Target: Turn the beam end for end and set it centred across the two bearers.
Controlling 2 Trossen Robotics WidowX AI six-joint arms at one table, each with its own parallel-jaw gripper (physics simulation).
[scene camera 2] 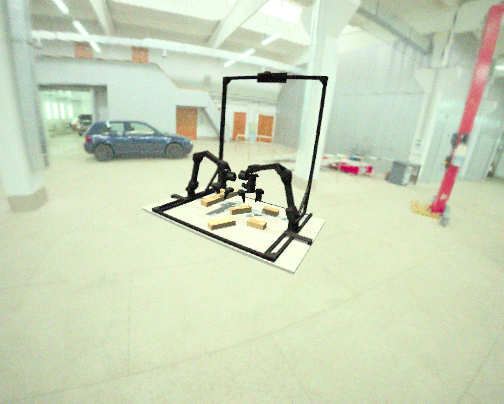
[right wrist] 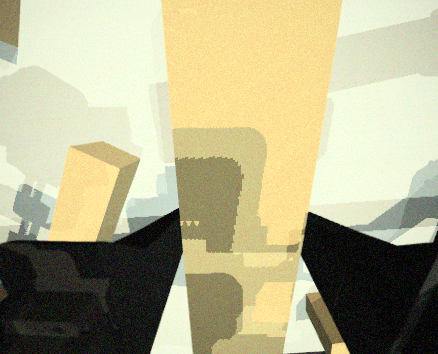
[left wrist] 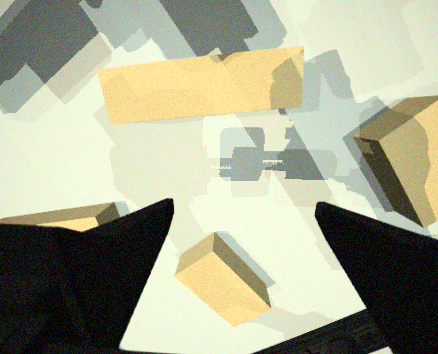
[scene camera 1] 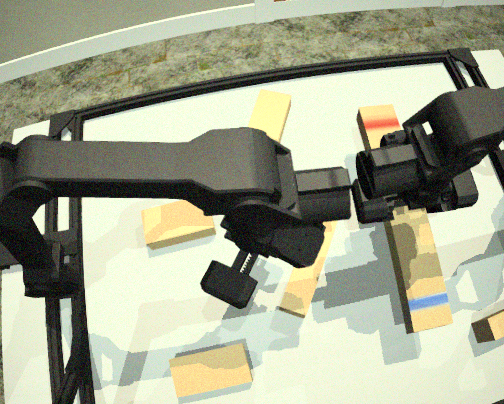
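Seen in the pictures: left gripper, fingertip midpoint: point(scene camera 2: 249, 203) point(left wrist: 244, 206) point(scene camera 1: 256, 252); right gripper, fingertip midpoint: point(scene camera 2: 221, 198) point(right wrist: 237, 211) point(scene camera 1: 402, 214); left arm's base, origin of the base link: point(scene camera 2: 292, 229) point(left wrist: 342, 348) point(scene camera 1: 62, 281); right arm's base, origin of the base link: point(scene camera 2: 191, 197).
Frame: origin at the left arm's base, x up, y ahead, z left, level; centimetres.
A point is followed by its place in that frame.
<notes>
The beam point(scene camera 1: 423, 260) {y 59.8, x 9.6, z -9.8 cm} point(scene camera 2: 210, 199) {y 59.6, x 9.5, z 12.5 cm} point(right wrist: 253, 88) {y 60.4, x 9.5, z 5.8 cm} is a long wooden bar with a red band at its far end and a blue band at its near end. It runs front to back at the right of scene camera 1. My right gripper point(scene camera 1: 400, 202) {y 59.8, x 6.8, z -1.1 cm} point(scene camera 2: 226, 191) {y 59.8, x 6.8, z -1.1 cm} point(right wrist: 237, 211) {y 59.8, x 6.8, z -1.1 cm} is shut on it between the middle and the red end. Its shadow lies offset on the table. Two short plain blocks point(scene camera 1: 178, 222) {y 23.7, x 1.9, z 6.6 cm} point(scene camera 1: 210, 370) {y 25.3, x 1.9, z -18.8 cm} lie apart at the left. My left gripper point(scene camera 1: 254, 264) {y 35.7, x 8.6, z -3.0 cm} point(scene camera 2: 250, 196) {y 35.7, x 8.6, z -3.0 cm} point(left wrist: 244, 206) {y 35.7, x 8.6, z -3.0 cm} is open and empty, hanging over mid-table.
Two more plain wood pieces point(scene camera 1: 270, 110) {y 43.5, x 1.9, z 25.9 cm} point(scene camera 1: 304, 284) {y 42.3, x 2.5, z -8.0 cm} lie partly under the left arm. In the left wrist view a long plank point(left wrist: 200, 86) {y 43.8, x 2.5, z -4.8 cm} lies beyond the fingers and a short block point(left wrist: 222, 281) {y 25.1, x 1.9, z 6.3 cm} below them. A black frame rail point(scene camera 1: 250, 78) {y 41.4, x 0.1, z 36.3 cm} edges the table.
</notes>
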